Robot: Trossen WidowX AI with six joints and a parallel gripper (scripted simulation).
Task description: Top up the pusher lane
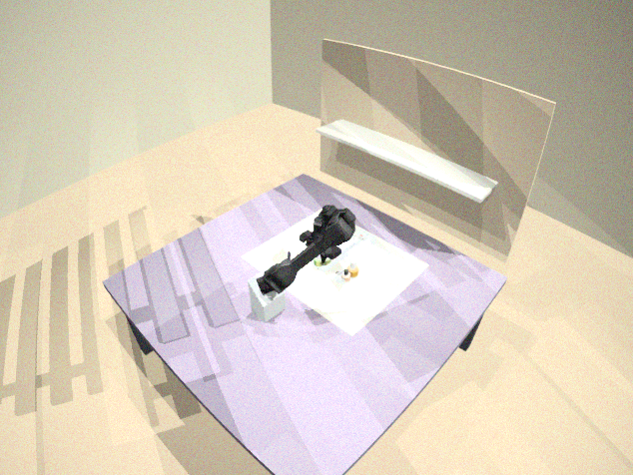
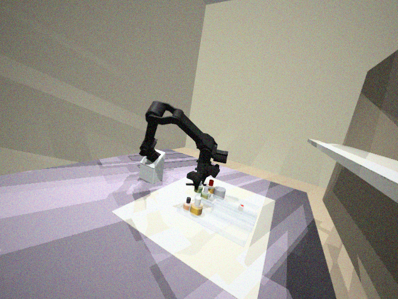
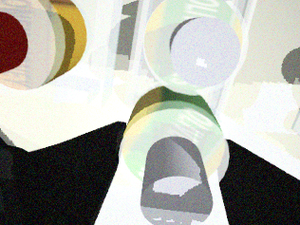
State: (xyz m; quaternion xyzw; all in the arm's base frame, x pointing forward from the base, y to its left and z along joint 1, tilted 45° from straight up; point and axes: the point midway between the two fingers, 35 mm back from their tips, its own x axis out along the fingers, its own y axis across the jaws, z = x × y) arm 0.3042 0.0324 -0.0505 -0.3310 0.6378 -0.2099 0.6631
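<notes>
My gripper tip is 80 mm short of the grey cylinder, 90 mm to the right of it and 20 mm above it. From my gripper tip the other things lie so: wall shelf 530 mm ahead, 50 mm to the left, 320 mm above; then clear lane rack 180 mm ahead, 30 mm below.
</notes>
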